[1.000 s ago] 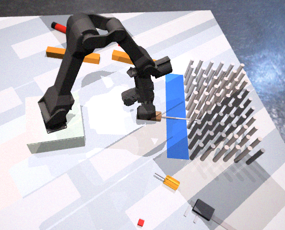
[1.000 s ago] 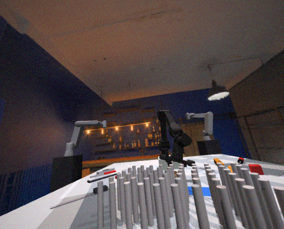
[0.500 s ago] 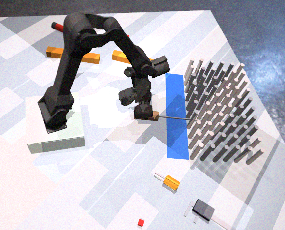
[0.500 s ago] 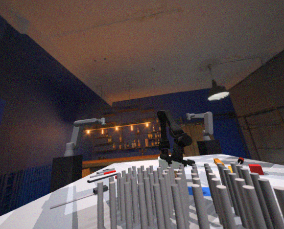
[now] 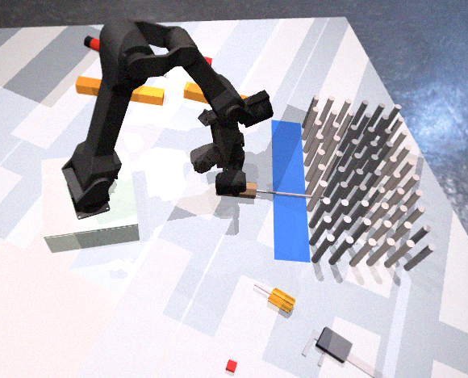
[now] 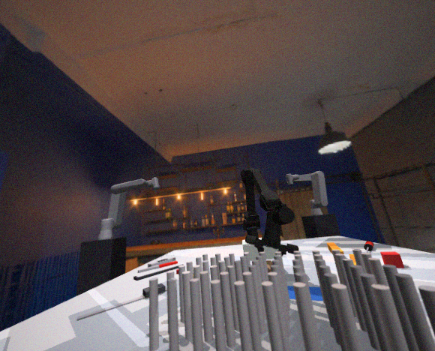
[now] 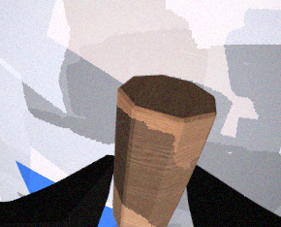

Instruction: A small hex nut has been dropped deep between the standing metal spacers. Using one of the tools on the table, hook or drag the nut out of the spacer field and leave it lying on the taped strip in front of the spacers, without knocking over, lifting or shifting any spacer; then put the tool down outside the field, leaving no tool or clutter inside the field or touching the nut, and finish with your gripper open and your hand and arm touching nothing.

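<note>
Right now my gripper tip is 10 cm short of the wooden-handled tool and 5 cm to the left of it. The rest, counted from my gripper tip: yellow-handled tool (26 cm to the right, 3 cm behind); blue taped strip (14 cm ahead, 2 cm to the right, 2 cm below); hex nut (19 cm ahead, 9 cm to the right, 1 cm below).
</note>
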